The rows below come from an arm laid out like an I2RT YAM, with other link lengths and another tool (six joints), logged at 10 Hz.
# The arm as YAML. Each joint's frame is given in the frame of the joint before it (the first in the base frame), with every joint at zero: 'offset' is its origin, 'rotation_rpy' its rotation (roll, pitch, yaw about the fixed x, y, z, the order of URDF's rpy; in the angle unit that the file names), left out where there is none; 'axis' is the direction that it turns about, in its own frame. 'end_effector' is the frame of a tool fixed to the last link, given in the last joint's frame.
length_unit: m
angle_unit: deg
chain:
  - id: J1
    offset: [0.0, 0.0, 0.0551]
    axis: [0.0, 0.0, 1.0]
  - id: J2
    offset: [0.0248, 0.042, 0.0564]
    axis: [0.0, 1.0, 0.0]
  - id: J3
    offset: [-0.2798, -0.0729, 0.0]
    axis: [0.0, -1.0, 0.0]
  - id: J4
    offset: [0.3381, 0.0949, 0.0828]
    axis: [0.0, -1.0, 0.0]
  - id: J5
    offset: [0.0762, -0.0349, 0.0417]
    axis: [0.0, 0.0, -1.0]
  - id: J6
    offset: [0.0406, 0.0, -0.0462]
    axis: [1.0, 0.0, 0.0]
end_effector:
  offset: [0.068, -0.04, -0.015]
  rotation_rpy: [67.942, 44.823, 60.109]
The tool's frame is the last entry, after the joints.
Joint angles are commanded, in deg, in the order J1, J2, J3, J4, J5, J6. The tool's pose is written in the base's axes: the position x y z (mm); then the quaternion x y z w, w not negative. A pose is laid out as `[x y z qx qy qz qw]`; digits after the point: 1 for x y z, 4 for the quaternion.
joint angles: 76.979 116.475 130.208 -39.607 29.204 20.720
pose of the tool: [182.1 557.1 425.5 0.0970 0.7487 0.3947 0.5238]
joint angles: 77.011 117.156 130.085 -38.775 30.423 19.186
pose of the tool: [184.9 560.3 421.4 0.0898 0.7450 0.3865 0.5362]
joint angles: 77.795 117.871 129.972 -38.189 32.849 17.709
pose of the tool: [181.2 563.7 417.3 0.0820 0.7401 0.3744 0.5526]
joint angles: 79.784 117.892 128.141 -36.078 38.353 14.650
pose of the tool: [168.7 565.8 413.3 0.0685 0.7253 0.3525 0.5873]
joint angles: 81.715 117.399 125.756 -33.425 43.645 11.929
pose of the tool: [155.1 565.6 411.1 0.0603 0.7087 0.3339 0.6186]
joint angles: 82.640 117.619 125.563 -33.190 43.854 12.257
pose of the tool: [146.2 569.4 407.8 0.0570 0.7094 0.3377 0.6160]
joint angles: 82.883 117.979 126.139 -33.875 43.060 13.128
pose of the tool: [143.0 571.7 406.2 0.0567 0.7138 0.3424 0.6083]
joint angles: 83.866 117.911 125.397 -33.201 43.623 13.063
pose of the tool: [133.7 574.4 403.0 0.0524 0.7128 0.3447 0.6086]
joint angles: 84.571 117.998 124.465 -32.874 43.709 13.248
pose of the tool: [126.8 577.4 395.7 0.0463 0.7154 0.3442 0.6063]
